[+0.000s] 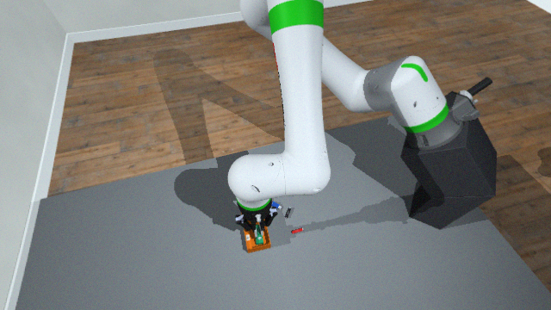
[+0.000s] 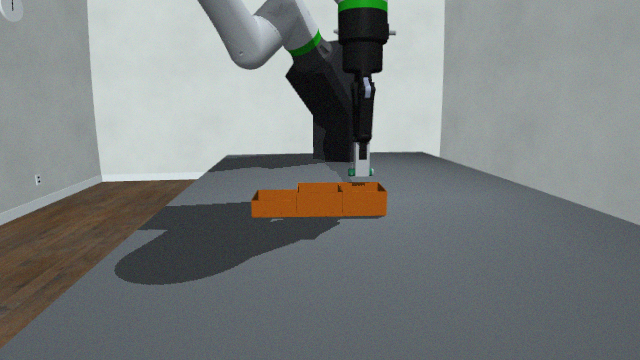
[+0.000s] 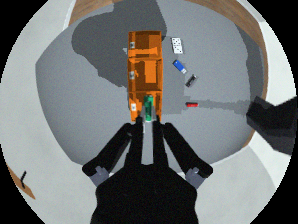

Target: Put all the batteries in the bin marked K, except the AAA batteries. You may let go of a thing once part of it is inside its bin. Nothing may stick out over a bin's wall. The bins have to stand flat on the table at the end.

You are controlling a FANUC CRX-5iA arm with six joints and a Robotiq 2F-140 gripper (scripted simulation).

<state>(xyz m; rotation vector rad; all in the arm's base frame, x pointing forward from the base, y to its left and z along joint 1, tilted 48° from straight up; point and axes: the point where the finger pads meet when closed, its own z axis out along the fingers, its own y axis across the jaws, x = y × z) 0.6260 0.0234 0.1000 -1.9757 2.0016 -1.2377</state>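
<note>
The green block lies 90 mm below my hand and 10 mm to the right of it. Also, from my hand: red battery: 140 mm behind, 100 mm below, 40 mm to the left; blue-and-white item: 110 mm behind, 100 mm below, 90 mm to the right; green battery: 30 mm below.
</note>
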